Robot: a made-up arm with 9 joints. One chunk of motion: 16 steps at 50 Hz.
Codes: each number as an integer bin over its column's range. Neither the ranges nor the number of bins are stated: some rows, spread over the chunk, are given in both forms.
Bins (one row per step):
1: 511 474 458 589 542 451 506 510 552
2: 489 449 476 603 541 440 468 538 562
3: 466 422 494 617 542 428 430 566 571
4: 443 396 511 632 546 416 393 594 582
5: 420 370 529 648 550 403 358 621 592
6: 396 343 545 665 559 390 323 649 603
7: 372 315 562 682 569 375 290 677 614
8: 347 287 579 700 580 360 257 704 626
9: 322 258 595 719 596 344 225 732 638
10: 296 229 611 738 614 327 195 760 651
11: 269 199 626 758 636 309 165 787 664
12: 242 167 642 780 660 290 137 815 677
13: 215 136 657 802 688 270 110 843 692
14: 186 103 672 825 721 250 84 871 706
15: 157 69 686 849 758 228 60 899 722
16: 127 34 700 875 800 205 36 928 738
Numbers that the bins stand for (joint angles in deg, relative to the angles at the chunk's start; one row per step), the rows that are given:
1: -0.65 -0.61 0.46 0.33 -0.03 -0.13 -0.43 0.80 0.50
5: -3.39 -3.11 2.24 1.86 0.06 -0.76 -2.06 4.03 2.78
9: -6.33 -5.80 3.89 3.71 0.56 -1.52 -3.52 7.25 5.40
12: -8.73 -7.99 5.07 5.30 1.27 -2.23 -4.49 9.66 7.63
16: -12.19 -11.18 6.52 7.77 2.81 -3.33 -5.60 12.94 11.11
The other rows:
2: -1.32 -1.21 0.91 0.69 -0.04 -0.27 -0.85 1.62 1.07
3: -2.01 -1.86 1.36 1.06 -0.03 -0.43 -1.27 2.43 1.58
4: -2.70 -2.49 1.79 1.45 0.01 -0.59 -1.67 3.24 2.21
6: -4.11 -3.76 2.64 2.31 0.16 -0.92 -2.44 4.84 3.41
7: -4.83 -4.43 3.06 2.75 0.27 -1.12 -2.81 5.65 4.03
8: -5.58 -5.11 3.49 3.22 0.39 -1.32 -3.17 6.44 4.72
10: -7.11 -6.50 4.29 4.21 0.76 -1.74 -3.85 8.06 6.14
11: -7.92 -7.22 4.67 4.73 1.00 -1.98 -4.18 8.85 6.89
13: -9.54 -8.73 5.44 5.87 1.58 -2.49 -4.79 10.47 8.48
14: -10.41 -9.53 5.82 6.47 1.94 -2.75 -5.08 11.28 9.28
15: -11.29 -10.34 6.17 7.10 2.35 -3.03 -5.34 12.10 10.20

